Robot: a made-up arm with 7 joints.
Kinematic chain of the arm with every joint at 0, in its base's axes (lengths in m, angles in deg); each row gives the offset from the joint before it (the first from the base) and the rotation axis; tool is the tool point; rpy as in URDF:
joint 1: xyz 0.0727 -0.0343 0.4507 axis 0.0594 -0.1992 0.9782
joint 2: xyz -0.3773 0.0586 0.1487 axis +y
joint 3: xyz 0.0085 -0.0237 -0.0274 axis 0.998 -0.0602 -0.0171
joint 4: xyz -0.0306 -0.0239 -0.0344 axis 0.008 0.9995 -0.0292
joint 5: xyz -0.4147 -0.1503 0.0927 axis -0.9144 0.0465 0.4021
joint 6: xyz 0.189 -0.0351 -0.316 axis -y
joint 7: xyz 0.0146 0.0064 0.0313 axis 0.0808 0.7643 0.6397
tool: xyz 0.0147 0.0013 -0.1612 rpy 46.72 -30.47 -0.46
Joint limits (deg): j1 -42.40..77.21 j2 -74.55..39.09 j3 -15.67..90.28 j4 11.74..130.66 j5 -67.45..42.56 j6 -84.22..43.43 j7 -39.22..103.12
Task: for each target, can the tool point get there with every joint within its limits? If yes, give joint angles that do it. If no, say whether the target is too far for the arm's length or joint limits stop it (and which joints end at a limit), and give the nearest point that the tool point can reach.
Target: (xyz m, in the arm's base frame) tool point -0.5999 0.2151 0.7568
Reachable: yes | joints -27.11 1.50 -2.84 87.77 -11.05 25.78 4.63
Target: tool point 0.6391 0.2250 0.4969
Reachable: no: joint limits stop it (at a limit: joint 1, joint 2, joint 3, joint 4, joint 5, joint 7) | nearest point 0.3734 -0.0388 0.4859 | short by 0.375 m
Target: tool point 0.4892 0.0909 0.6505
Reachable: no: joint limits stop it (at a limit: joint 1, joint 2, joint 4, joint 5, joint 7) | nearest point 0.3445 -0.0386 0.5532 | short by 0.217 m
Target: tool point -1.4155 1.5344 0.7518
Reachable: no: too far | nearest point -0.5943 0.6668 0.5996 | short by 1.204 m
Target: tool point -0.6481 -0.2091 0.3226
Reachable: yes | joints -8.41 -24.26 54.95 80.05 14.97 -42.19 4.85
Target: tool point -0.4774 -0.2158 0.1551
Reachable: yes | joints 14.71 -44.17 68.89 48.17 -17.91 -28.29 67.24
